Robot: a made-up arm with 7 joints. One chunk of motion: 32 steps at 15 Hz.
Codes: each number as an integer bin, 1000 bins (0 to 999) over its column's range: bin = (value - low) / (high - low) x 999, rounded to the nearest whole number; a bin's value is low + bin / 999 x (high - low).
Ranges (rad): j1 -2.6..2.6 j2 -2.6..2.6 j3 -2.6..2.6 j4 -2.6..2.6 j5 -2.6..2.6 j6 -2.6..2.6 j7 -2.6..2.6
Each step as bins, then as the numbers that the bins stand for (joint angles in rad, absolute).
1 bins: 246 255 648 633 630 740 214
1 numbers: -1.3195 -1.2727 0.7730 0.6949 0.6793 1.2519 -1.4861
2 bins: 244 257 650 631 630 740 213
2 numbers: -1.3299 -1.2623 0.7834 0.6845 0.6793 1.2519 -1.4913
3 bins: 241 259 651 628 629 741 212
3 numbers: -1.3455 -1.2519 0.7886 0.6689 0.6741 1.2571 -1.4965
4 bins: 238 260 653 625 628 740 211
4 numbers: -1.3612 -1.2466 0.7990 0.6533 0.6689 1.2519 -1.5017
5 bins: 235 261 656 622 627 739 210
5 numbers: -1.3768 -1.2414 0.8146 0.6376 0.6637 1.2466 -1.5069
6 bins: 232 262 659 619 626 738 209
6 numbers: -1.3924 -1.2362 0.8302 0.6220 0.6585 1.2414 -1.5121
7 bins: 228 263 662 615 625 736 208
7 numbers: -1.4132 -1.2310 0.8458 0.6012 0.6533 1.2310 -1.5173
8 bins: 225 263 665 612 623 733 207
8 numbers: -1.4288 -1.2310 0.8615 0.5856 0.6428 1.2154 -1.5225
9 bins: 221 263 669 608 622 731 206
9 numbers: -1.4496 -1.2310 0.8823 0.5648 0.6376 1.2050 -1.5277
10 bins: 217 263 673 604 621 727 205
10 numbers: -1.4705 -1.2310 0.9031 0.5439 0.6324 1.1842 -1.5329
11 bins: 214 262 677 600 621 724 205
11 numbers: -1.4861 -1.2362 0.9239 0.5231 0.6324 1.1686 -1.5329
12 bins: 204 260 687 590 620 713 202
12 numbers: -1.5381 -1.2466 0.9760 0.4711 0.6272 1.1113 -1.5485
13 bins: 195 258 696 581 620 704 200
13 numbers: -1.5850 -1.2571 1.0228 0.4242 0.6272 1.0645 -1.5590
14 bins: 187 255 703 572 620 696 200
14 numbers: -1.6266 -1.2727 1.0593 0.3774 0.6272 1.0228 -1.5590
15 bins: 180 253 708 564 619 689 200
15 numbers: -1.6631 -1.2831 1.0853 0.3357 0.6220 0.9864 -1.5590
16 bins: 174 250 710 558 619 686 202
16 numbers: -1.6943 -1.2987 1.0957 0.3045 0.6220 0.9708 -1.5485
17 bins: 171 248 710 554 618 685 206
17 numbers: -1.7099 -1.3091 1.0957 0.2837 0.6168 0.9656 -1.5277
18 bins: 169 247 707 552 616 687 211
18 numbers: -1.7203 -1.3143 1.0801 0.2733 0.6064 0.9760 -1.5017
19 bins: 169 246 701 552 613 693 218
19 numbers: -1.7203 -1.3195 1.0488 0.2733 0.5908 1.0072 -1.4653
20 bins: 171 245 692 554 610 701 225
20 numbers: -1.7099 -1.3247 1.0020 0.2837 0.5752 1.0488 -1.4288
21 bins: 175 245 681 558 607 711 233
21 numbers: -1.6891 -1.3247 0.9447 0.3045 0.5596 1.1009 -1.3872
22 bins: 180 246 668 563 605 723 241
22 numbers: -1.6631 -1.3195 0.8771 0.3305 0.5491 1.1634 -1.3455
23 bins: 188 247 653 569 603 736 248
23 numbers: -1.6214 -1.3143 0.7990 0.3618 0.5387 1.2310 -1.3091
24 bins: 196 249 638 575 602 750 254
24 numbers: -1.5798 -1.3039 0.7209 0.3930 0.5335 1.3039 -1.2779
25 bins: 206 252 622 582 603 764 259
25 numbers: -1.5277 -1.2883 0.6376 0.4294 0.5387 1.3768 -1.2519
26 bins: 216 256 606 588 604 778 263
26 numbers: -1.4757 -1.2675 0.5544 0.4607 0.5439 1.4496 -1.2310
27 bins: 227 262 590 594 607 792 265
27 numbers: -1.4184 -1.2362 0.4711 0.4919 0.5596 1.5225 -1.2206
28 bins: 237 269 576 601 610 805 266
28 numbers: -1.3664 -1.1998 0.3982 0.5283 0.5752 1.5902 -1.2154
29 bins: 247 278 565 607 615 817 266
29 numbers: -1.3143 -1.1530 0.3409 0.5596 0.6012 1.6527 -1.2154
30 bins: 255 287 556 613 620 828 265
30 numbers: -1.2727 -1.1061 0.2941 0.5908 0.6272 1.7099 -1.2206
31 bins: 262 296 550 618 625 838 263
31 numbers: -1.2362 -1.0593 0.2629 0.6168 0.6533 1.7620 -1.2310
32 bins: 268 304 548 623 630 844 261
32 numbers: -1.2050 -1.0176 0.2525 0.6428 0.6793 1.7932 -1.2414
